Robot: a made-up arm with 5 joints.
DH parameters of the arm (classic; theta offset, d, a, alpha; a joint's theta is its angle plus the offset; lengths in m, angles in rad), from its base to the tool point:
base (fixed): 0.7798 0 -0.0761 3.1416
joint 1: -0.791 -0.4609 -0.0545 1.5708
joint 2: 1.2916 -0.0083 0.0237 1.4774
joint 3: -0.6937 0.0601 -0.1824 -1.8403
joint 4: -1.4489 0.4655 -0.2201 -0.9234
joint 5: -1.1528 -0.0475 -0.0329 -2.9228
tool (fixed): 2.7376 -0.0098 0 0
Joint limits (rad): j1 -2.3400..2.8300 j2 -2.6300..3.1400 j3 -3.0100..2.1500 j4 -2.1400..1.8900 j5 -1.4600..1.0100
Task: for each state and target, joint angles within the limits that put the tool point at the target. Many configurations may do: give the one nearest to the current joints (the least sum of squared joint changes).
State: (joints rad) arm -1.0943 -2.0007 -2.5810 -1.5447 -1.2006
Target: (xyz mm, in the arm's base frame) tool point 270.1 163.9 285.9
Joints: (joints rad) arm -1.0253 -2.1694 -3.0100 -1.7618 -1.4600
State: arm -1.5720 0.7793 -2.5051 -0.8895 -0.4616
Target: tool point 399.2 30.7 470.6
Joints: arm -0.7993 0.8257 -2.3594 -0.8276 -0.4517
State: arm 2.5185 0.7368 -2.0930 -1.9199 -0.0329
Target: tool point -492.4 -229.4 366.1
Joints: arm 2.0894 1.6780 -1.7756 -2.0656 0.2579
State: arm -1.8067 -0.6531 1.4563 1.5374 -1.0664
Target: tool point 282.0 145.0 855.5
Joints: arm -1.9450 -0.1255 1.5876 0.8318 -1.0992
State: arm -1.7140 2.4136 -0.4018 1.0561 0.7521
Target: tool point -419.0 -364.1 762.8
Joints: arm -0.8121 2.8350 -0.4177 0.6736 0.7695
